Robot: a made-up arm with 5 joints.
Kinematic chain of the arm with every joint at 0, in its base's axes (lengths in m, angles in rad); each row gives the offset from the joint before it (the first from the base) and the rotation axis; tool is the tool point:
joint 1: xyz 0 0 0.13 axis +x
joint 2: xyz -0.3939 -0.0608 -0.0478 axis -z
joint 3: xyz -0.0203 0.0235 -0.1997 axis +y
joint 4: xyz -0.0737 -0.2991 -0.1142 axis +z
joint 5: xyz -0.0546 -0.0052 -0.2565 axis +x
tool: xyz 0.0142 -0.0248 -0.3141
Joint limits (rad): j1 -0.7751..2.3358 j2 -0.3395..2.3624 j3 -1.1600..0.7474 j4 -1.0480..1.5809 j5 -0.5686..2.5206
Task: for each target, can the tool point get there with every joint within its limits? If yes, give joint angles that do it. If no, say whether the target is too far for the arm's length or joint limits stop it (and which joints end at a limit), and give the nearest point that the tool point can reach.
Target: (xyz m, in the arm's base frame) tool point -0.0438 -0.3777 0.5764
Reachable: no: joint limits stop it (at a limit: joint 1, joint 2, joint 3) | nearest point -0.1866 -0.1654 0.6410 | short by 0.264 m
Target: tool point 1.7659 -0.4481 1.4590
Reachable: no: too far | nearest point -0.0677 0.0149 0.8214 | short by 1.996 m
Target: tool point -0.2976 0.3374 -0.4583
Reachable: yes | joints 0.7727 0.7838 -0.2098 -0.6440 1.4452
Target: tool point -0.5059 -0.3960 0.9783
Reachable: no: joint limits stop it (at a limit: joint 1, joint 3, joint 4) | nearest point -0.4760 -0.1677 0.8466 | short by 0.265 m
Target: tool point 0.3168 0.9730 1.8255
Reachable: no: too far | nearest point -0.2457 0.4499 0.9140 | short by 1.192 m
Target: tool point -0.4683 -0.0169 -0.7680
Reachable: yes | joints -0.4578 1.9080 0.2322 0.9744 0.6479
